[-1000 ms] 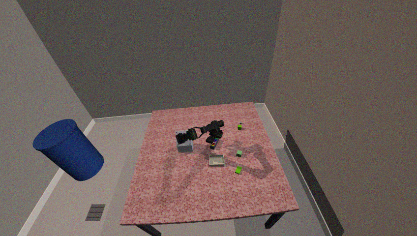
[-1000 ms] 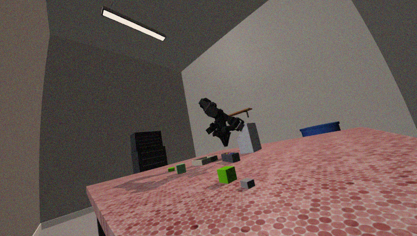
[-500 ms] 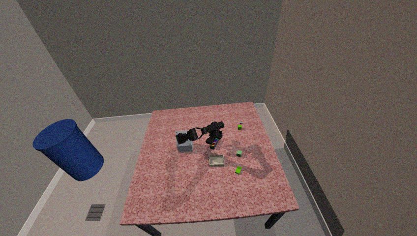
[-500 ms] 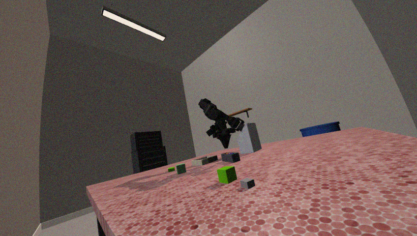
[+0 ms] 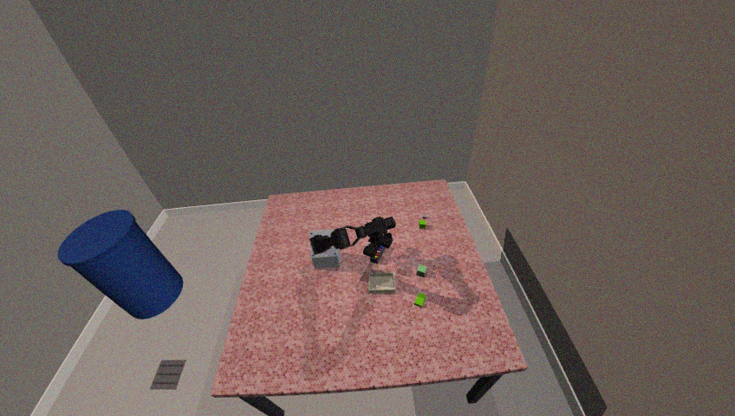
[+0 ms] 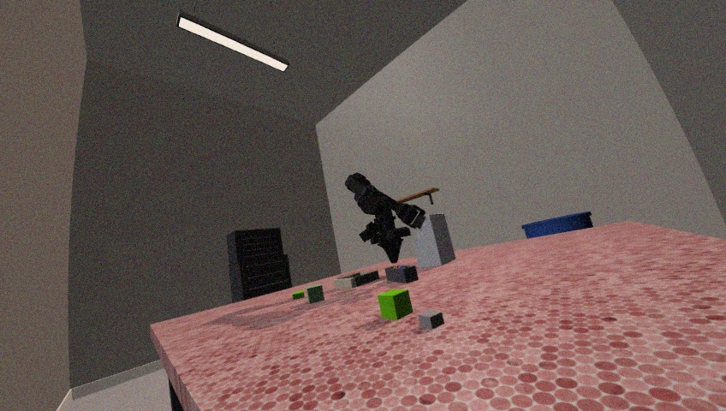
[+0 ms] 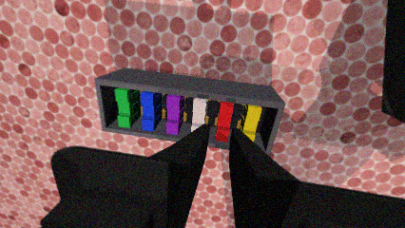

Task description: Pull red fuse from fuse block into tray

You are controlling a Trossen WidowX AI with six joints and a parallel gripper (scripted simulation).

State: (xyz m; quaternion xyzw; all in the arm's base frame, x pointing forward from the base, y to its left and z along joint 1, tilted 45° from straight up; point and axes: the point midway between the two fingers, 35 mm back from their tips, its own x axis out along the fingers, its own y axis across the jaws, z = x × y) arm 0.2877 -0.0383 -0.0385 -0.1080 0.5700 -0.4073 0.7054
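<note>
The red fuse is 30 mm below my gripper tip. Round my gripper tip: yellow fuse: 30 mm below, 20 mm to the right, 10 mm behind; white fuse: 30 mm below, 10 mm to the left, 10 mm ahead; tray: 170 mm to the right, 50 mm below, 10 mm ahead.
</note>
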